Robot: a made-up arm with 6 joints.
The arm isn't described. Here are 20 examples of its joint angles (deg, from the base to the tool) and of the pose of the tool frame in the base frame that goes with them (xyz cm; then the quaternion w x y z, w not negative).
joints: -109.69 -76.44 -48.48 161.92 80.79 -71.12
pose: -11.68 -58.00 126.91 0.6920 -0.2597 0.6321 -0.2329
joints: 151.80 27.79 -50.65 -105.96 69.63 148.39
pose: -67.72 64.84 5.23 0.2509 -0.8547 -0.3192 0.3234
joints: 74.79 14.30 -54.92 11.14 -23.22 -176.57
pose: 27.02 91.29 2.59 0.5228 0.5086 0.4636 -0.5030
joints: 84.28 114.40 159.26 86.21 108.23 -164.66
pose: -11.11 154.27 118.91 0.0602 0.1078 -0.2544 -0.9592
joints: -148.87 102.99 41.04 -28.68 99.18 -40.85
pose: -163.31 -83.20 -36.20 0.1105 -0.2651 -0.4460 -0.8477
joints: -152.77 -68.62 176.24 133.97 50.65 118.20
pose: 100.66 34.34 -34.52 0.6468 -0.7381 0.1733 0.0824
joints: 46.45 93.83 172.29 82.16 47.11 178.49
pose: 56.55 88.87 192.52 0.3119 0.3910 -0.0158 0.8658
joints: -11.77 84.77 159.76 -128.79 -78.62 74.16
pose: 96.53 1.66 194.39 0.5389 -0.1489 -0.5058 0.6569
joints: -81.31 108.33 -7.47 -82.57 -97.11 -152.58
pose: 35.36 -49.74 -70.96 0.9908 -0.0036 -0.0848 0.1055
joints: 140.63 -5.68 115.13 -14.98 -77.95 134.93
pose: 27.86 -31.98 245.71 0.3812 -0.0473 -0.8971 0.2185
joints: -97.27 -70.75 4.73 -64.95 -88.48 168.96
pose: 28.38 22.85 200.48 0.2123 -0.9369 0.2771 -0.0199
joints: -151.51 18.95 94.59 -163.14 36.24 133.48
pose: -71.06 -33.13 267.06 0.2380 -0.2715 -0.3705 -0.8558
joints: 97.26 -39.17 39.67 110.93 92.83 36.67
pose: -24.33 -14.93 233.57 0.0822 0.0951 0.9678 0.2183
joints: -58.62 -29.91 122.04 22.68 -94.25 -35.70
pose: -68.71 92.06 187.57 0.6783 0.0735 -0.6156 -0.3943
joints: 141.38 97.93 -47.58 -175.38 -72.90 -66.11
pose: -14.26 8.64 -56.43 0.3386 0.4952 0.5339 -0.5958
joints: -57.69 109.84 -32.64 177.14 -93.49 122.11
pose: 13.33 -23.67 -70.55 0.5962 0.5465 0.1009 -0.5794
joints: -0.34 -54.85 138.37 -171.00 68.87 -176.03
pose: -166.80 -3.08 83.51 0.4666 0.0328 -0.8792 -0.0911
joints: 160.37 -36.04 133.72 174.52 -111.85 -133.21
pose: 129.21 -43.46 98.43 0.1078 0.6389 0.2404 -0.7228
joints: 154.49 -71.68 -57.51 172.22 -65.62 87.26
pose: -55.30 30.20 156.46 0.3251 -0.5831 -0.4793 -0.5698
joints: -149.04 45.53 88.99 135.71 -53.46 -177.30
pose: -135.19 -62.86 229.03 0.1189 -0.5709 -0.5326 -0.6134
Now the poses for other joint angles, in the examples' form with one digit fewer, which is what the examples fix.
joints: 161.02 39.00 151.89 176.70 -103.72 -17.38
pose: 15.3 -3.6 203.5 0.922 0.196 0.286 -0.173
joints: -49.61 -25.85 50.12 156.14 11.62 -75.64
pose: 8.9 -6.9 271.1 0.432 -0.692 -0.157 -0.556
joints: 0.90 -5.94 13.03 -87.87 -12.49 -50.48
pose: 143.2 8.3 198.1 0.364 0.910 0.051 0.190
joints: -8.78 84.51 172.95 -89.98 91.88 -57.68
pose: 76.4 -40.0 184.1 0.317 -0.568 0.675 -0.348
